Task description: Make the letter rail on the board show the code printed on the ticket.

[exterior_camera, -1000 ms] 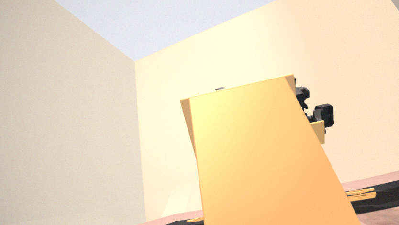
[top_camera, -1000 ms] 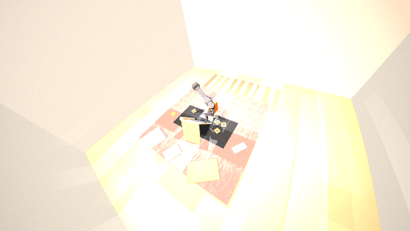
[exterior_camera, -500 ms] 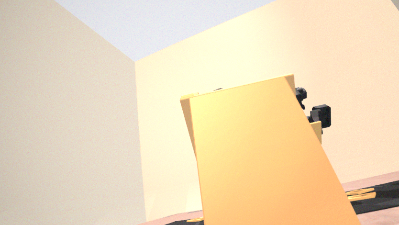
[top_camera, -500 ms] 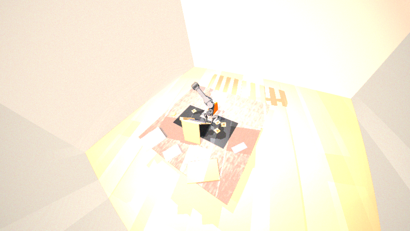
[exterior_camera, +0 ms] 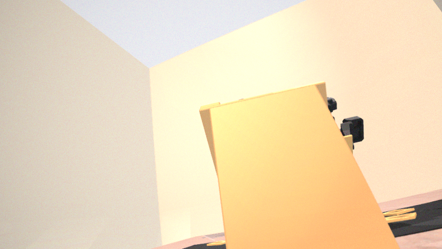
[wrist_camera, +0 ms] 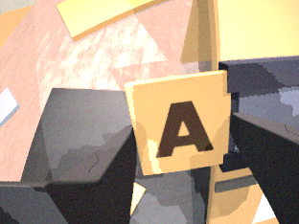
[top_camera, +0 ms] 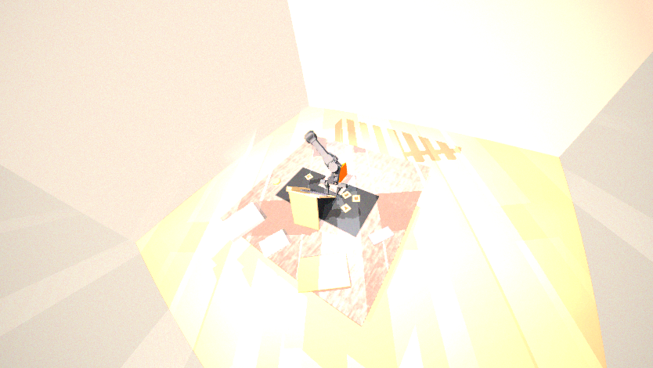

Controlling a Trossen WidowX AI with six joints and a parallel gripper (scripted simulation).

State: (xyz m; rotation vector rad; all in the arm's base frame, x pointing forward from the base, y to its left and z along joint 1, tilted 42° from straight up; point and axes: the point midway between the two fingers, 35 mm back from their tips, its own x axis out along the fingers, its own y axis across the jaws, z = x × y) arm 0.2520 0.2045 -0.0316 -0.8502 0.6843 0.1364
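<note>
Now: gripper tip 130 mm to the left of the white ticket, 80 mm above it and 10 mm past it. From my gripper tip the other things lie so: letter tile right at my gripper tip; then flat yellow slab 380 mm ahead, 250 mm to the left, 150 mm below; then black mat 160 mm below, 150 mm to the right, 90 mm behind.
</note>
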